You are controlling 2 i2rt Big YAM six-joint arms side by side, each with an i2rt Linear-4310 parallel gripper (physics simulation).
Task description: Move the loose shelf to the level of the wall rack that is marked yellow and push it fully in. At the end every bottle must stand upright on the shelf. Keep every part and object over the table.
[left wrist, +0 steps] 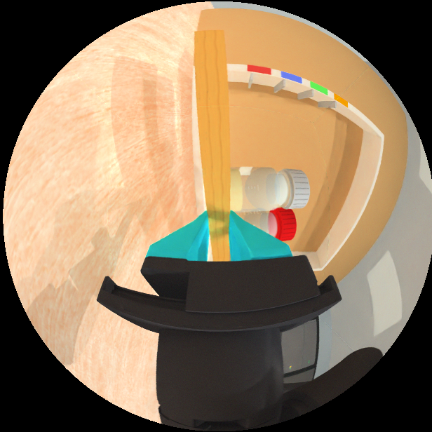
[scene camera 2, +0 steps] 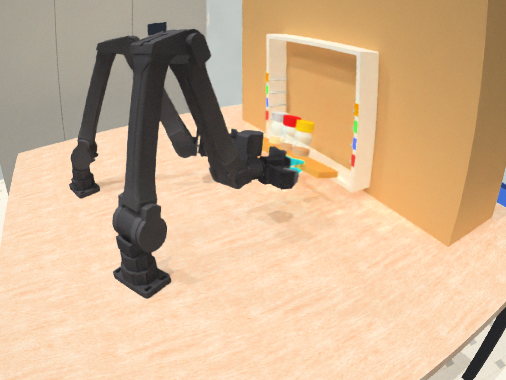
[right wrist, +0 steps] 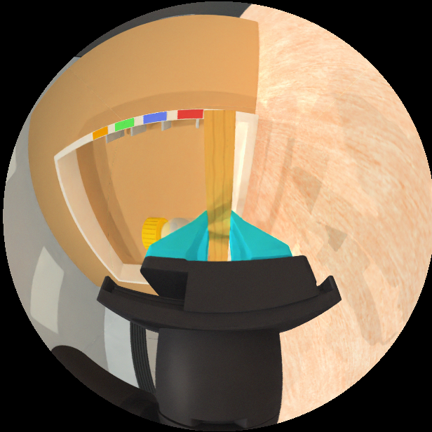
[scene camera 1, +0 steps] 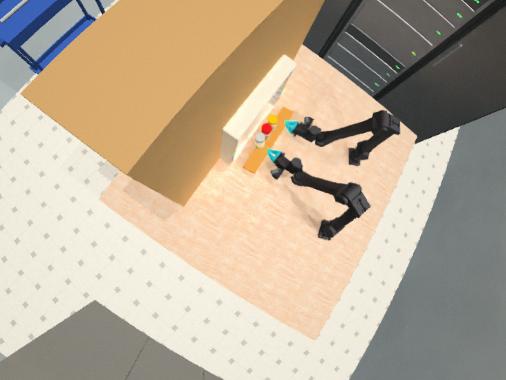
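Observation:
The loose orange shelf (scene camera 1: 254,161) (scene camera 2: 320,169) (left wrist: 212,125) (right wrist: 219,160) is raised in front of the white wall rack (scene camera 1: 257,102) (scene camera 2: 367,120), low near its red marks. My left gripper (scene camera 1: 270,151) (left wrist: 218,215) and right gripper (scene camera 1: 287,123) (scene camera 2: 300,166) (right wrist: 219,225) are both shut on its front edge. Upright on the shelf stand a white-capped bottle (scene camera 1: 260,138) (left wrist: 295,188), a red-capped bottle (scene camera 1: 266,129) (scene camera 2: 291,120) (left wrist: 285,224) and a yellow-capped bottle (scene camera 1: 272,120) (scene camera 2: 305,126) (right wrist: 154,233). The yellow-orange mark (scene camera 2: 356,109) (left wrist: 341,100) (right wrist: 100,132) is the rack's topmost. In scene camera 2 the left gripper's fingers are hidden.
The rack is fixed to a large tan wall block (scene camera 1: 150,75) (scene camera 2: 425,125). Below yellow-orange come the green mark (scene camera 2: 355,126), the blue mark (scene camera 2: 354,144) and the red mark (scene camera 2: 353,160). Small ledges show inside the rack's side. The wooden table (scene camera 1: 240,240) (scene camera 2: 300,300) lies beneath.

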